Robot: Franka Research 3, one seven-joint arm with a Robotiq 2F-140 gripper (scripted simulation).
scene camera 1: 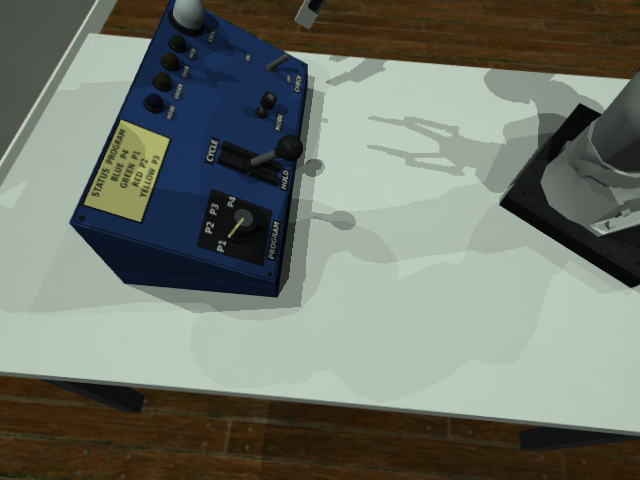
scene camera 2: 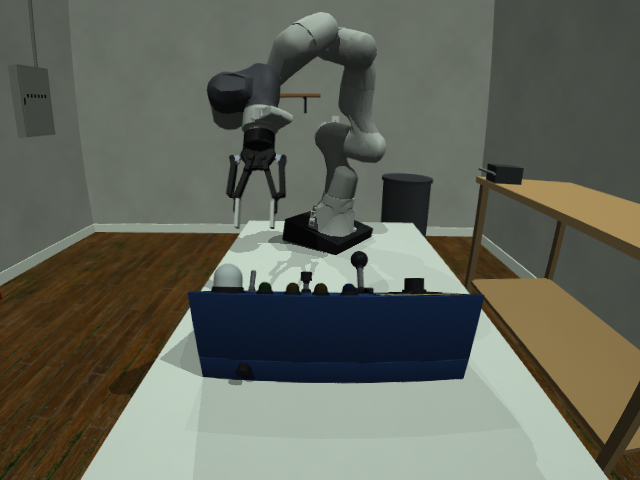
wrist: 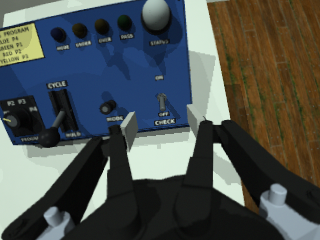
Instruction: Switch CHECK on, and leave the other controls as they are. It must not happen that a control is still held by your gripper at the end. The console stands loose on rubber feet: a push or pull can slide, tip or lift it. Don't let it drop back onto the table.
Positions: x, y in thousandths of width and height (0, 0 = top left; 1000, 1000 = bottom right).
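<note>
A blue console (scene camera 1: 273, 339) is part of the scene, and it can be seen in scene camera 2 (scene camera 2: 490, 703) and in the wrist view (wrist: 411, 256) as well. The robot's gripper (scene camera 2: 398, 474) is there too, and the wrist view also shows the gripper (wrist: 505, 490).
</note>
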